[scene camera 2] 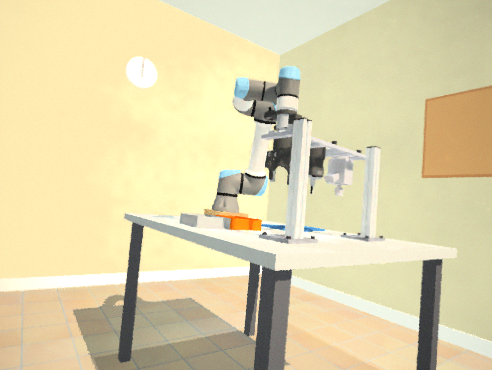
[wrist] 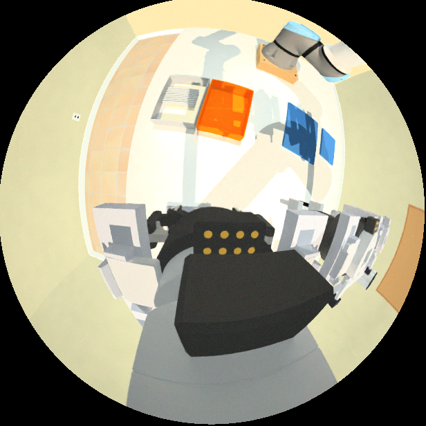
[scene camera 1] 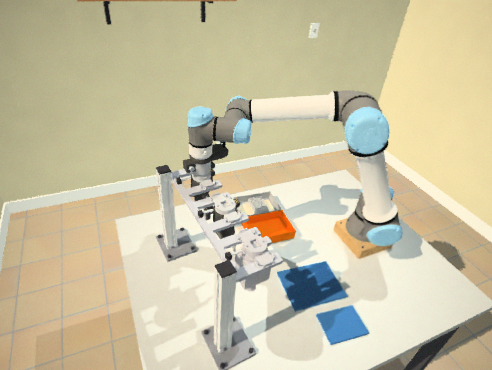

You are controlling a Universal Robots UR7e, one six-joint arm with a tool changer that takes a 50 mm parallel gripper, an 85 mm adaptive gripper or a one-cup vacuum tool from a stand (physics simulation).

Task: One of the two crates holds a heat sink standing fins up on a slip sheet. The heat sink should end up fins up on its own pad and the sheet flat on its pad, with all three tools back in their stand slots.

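Where they show: end effector, tool point: (scene camera 2: 285,129); arm's base, origin of the base link: (scene camera 2: 225,211) (scene camera 1: 363,228).
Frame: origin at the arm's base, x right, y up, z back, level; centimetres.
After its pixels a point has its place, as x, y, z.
Note:
The heat sink (scene camera 1: 258,204) {31.2, -2.1, -34.7} (wrist: 181,95) stands fins up in the grey crate (scene camera 2: 197,220) {38.4, -2.5, -44.3} (wrist: 161,100), on a pale slip sheet (scene camera 1: 249,207) {33.4, -4.7, -38.0}. The larger blue pad (scene camera 1: 312,286) {-14.9, -4.2, -34.0} (wrist: 299,132) and the smaller blue pad (scene camera 1: 342,324) {-31.4, -4.3, -32.6} (wrist: 327,146) lie bare on the table. The arm's wrist is down on the tool at the stand's end slot. That tool is a dark two-finger gripper (scene camera 2: 280,180), hanging in the slot with its fingers apart and empty, high above the table. Whether the coupling is locked cannot be seen.
The orange crate (scene camera 1: 284,235) {9.9, -2.3, -32.6} (scene camera 2: 245,223) {18.3, -2.7, -45.8} (wrist: 220,136) adjoins the grey one. The tool stand (scene camera 1: 224,305) {-25.6, 20.3, -72.8} (scene camera 2: 300,175) {23.5, 14.7, -79.3} has two posts. A dark tool (scene camera 2: 317,161) {1.7, 23.1, -65.6} hangs in its middle slot and a pale tool (scene camera 2: 341,170) {-14.6, 22.0, -64.0} in the far one.

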